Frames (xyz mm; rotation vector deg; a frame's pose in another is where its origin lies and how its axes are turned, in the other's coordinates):
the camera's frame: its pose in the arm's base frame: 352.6 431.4 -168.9 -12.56 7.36 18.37
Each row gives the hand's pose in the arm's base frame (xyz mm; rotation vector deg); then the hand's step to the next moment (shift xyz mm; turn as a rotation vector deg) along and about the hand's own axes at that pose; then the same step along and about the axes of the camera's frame.
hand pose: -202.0 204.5 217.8 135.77 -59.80 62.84
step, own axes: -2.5 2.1 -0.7 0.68 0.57 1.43
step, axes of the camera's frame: -2.5 1.4 -1.6 0.20 -1.52 -0.70
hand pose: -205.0 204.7 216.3 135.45 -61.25 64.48
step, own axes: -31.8 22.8 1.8 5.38 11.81 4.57
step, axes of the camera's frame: -23.3 13.9 -28.2 -7.87 -10.96 -2.69
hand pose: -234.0 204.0 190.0 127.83 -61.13 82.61
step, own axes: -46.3 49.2 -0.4 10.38 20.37 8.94
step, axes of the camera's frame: -39.5 11.4 -53.6 -13.07 -20.32 -4.36
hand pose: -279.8 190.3 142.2 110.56 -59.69 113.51
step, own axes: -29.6 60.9 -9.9 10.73 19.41 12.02
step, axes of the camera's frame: -38.0 -5.0 -56.7 -10.69 -22.50 -4.01
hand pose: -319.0 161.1 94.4 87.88 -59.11 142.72
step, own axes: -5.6 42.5 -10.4 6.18 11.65 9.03
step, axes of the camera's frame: -22.3 -11.4 -36.3 -5.28 -14.93 -2.18
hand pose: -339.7 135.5 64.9 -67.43 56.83 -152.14
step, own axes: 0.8 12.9 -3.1 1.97 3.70 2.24
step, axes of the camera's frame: -6.0 -4.8 -10.8 -1.94 -4.23 -0.95
